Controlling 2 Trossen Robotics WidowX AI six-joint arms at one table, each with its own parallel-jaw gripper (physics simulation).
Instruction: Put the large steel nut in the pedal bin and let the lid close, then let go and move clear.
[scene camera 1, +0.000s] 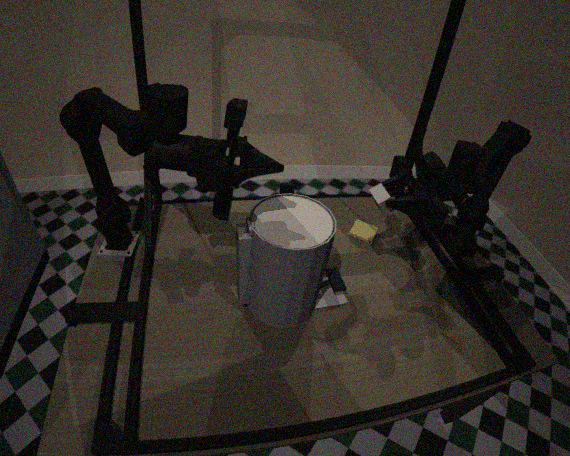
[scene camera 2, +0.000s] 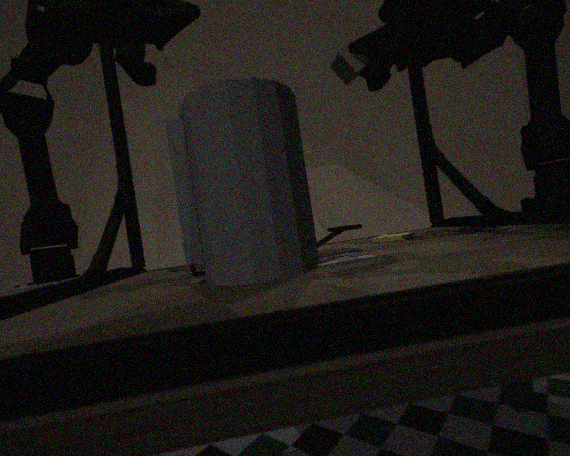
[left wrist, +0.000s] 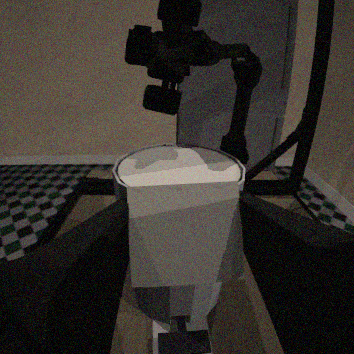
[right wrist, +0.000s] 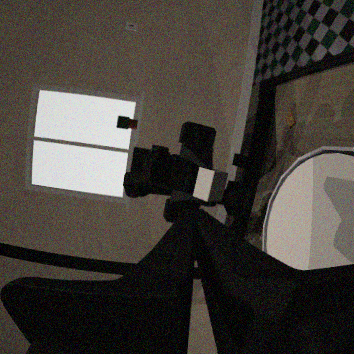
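Where they show: left gripper, fingertip midpoint: (scene camera 1: 380, 195) (scene camera 2: 343, 57) (left wrist: 182, 202) (right wrist: 205, 183); right gripper, fingertip midpoint: (scene camera 1: 283, 168) (scene camera 2: 199, 10) (left wrist: 158, 59) (right wrist: 192, 217); left arm's base, link origin: (scene camera 1: 461, 235) (scene camera 2: 560, 194) (right wrist: 227, 197); right arm's base, link origin: (scene camera 1: 119, 242) (scene camera 2: 54, 280).
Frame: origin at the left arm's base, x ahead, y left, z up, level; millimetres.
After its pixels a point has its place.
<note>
The pedal bin (scene camera 1: 285, 285) {y 400, x 546, z 108 mm} (scene camera 2: 240, 185) {y 400, x 538, z 74 mm} stands upright, a grey cylinder. Its pale lid (scene camera 1: 315, 215) {y 293, x 511, z 204 mm} (left wrist: 175, 172) {y 315, x 529, z 204 mm} (right wrist: 295, 215) {y 316, x 516, z 204 mm} lies flat on the rim, closed. The black pedal (scene camera 1: 335, 280) {y 274, x 429, z 4 mm} (scene camera 2: 345, 227) {y 303, x 424, z 2 mm} (left wrist: 185, 342) {y 265, x 429, z 4 mm} stands out low on its right. My left gripper (scene camera 2: 364, 62) is raised to the right of the bin, shut on a pale grey block (scene camera 1: 380, 193) {y 271, x 394, z 266 mm} (scene camera 2: 343, 68) {y 272, x 394, z 241 mm} (left wrist: 185, 235) {y 261, x 373, z 257 mm} (right wrist: 204, 184) {y 270, x 398, z 263 mm}. The block shows flat faces and no hole. My right gripper (scene camera 1: 282, 168) {y 355, x 578, z 333 mm} (right wrist: 192, 217) {y 355, x 578, z 333 mm} is shut and empty, above and behind the lid. No separate steel nut shows; the bin's inside is hidden.
A flat yellow piece (scene camera 1: 363, 230) {y 13, x 335, z -38 mm} (scene camera 2: 392, 237) {y 49, x 340, z -40 mm} lies on the table behind and right of the bin. A small orange piece (scene camera 1: 451, 334) {y 363, x 114, z -40 mm} (right wrist: 291, 119) {y 363, x 124, z -39 mm} lies farther right. Black frame posts (scene camera 1: 437, 80) {y -216, x 184, z 414 mm} (scene camera 2: 117, 145) {y 51, x 999, z 299 mm} rise behind, and dark rails edge the table.
</note>
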